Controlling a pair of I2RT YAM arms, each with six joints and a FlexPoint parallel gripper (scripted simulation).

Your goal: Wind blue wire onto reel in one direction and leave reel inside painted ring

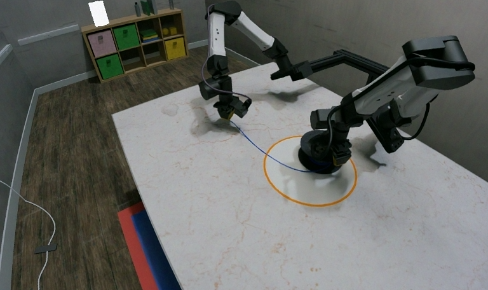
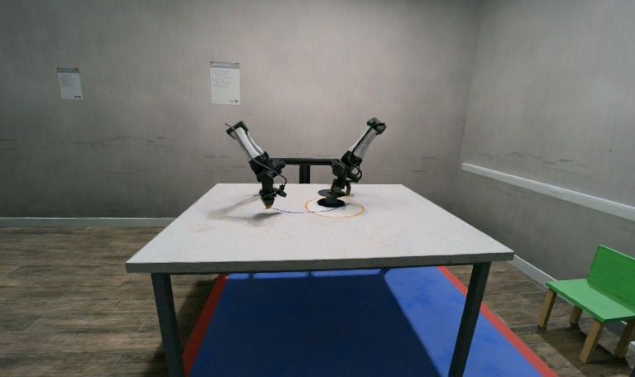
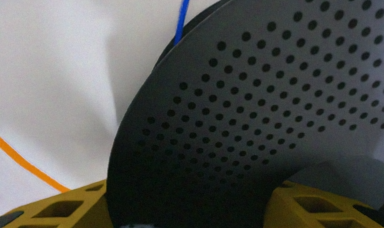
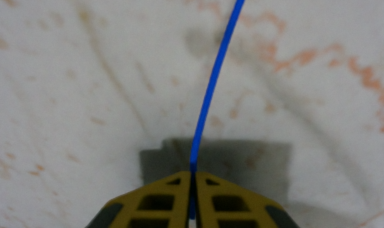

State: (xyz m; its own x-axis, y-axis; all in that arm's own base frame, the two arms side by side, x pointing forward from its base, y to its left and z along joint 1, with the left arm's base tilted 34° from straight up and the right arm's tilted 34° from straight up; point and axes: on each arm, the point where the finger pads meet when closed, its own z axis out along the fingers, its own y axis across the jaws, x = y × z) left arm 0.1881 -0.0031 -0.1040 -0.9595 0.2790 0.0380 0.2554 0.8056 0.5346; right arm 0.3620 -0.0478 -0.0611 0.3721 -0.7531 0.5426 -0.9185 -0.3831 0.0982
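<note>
Now: the dark reel 5 cm to the right of my left hand, 3 cm below it and 2 cm behind it. From my left hand the other things lie so: orange ring 6 cm below, 5 cm ahead, 4 cm to the right.
</note>
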